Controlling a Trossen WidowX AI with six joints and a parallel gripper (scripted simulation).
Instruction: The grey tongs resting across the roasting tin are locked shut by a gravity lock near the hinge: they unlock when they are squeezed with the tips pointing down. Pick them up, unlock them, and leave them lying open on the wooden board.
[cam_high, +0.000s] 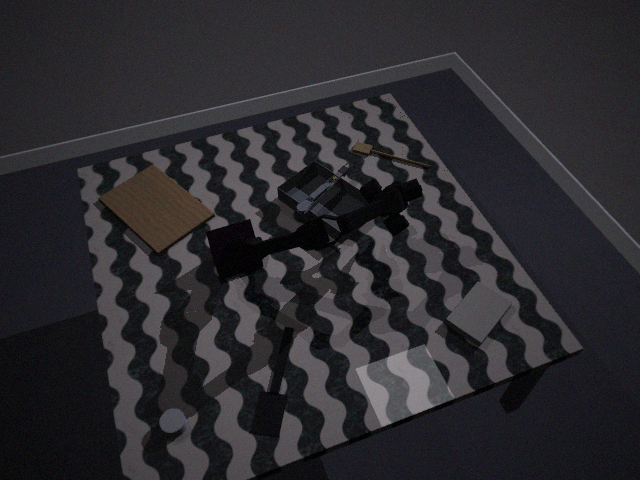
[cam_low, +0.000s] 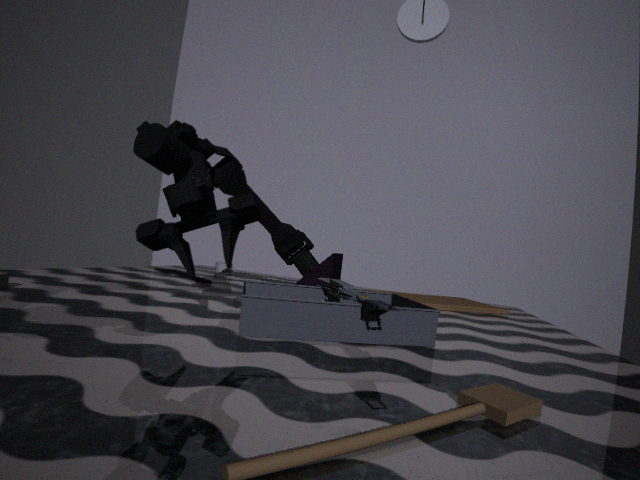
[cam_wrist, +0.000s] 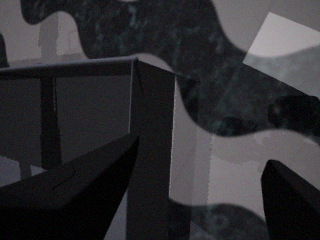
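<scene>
My gripper tip is 22 cm to the right of the yellow lock piece, 8 cm past it and 1 cm above it. Round my gripper tip: grey roasting tin 16 cm to the left, 13 cm behind, 5 cm below; dark spatula 51 cm behind, 42 cm to the right, 8 cm below; block 42 cm to the right, 13 cm ahead, 7 cm below.
</scene>
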